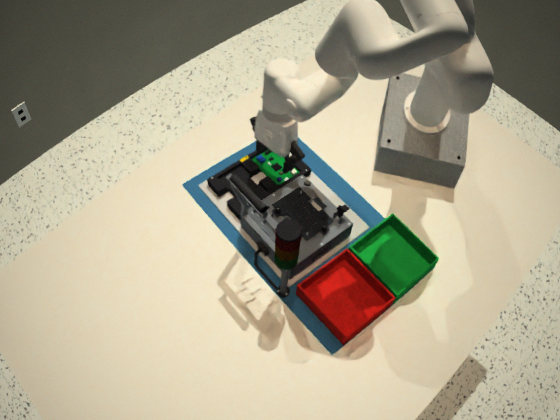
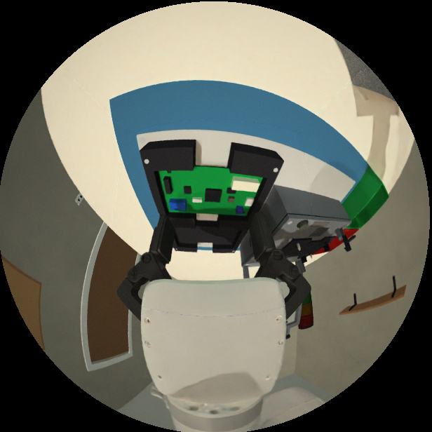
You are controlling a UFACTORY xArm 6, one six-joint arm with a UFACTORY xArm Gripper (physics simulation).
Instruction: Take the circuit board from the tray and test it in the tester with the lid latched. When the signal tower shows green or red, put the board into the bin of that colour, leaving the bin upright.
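Observation:
The green circuit board lies in the black tray at the far end of the blue mat. My gripper is open, lowered over the tray, with one finger on each side of the board and nothing between them. The grey tester stands beside the tray with its black nest showing. Its lid with a black bar handle looks swung open. The signal tower looks unlit.
The red bin and the green bin stand upright and empty, side by side at the near end of the mat. The arm's grey pedestal stands to the right.

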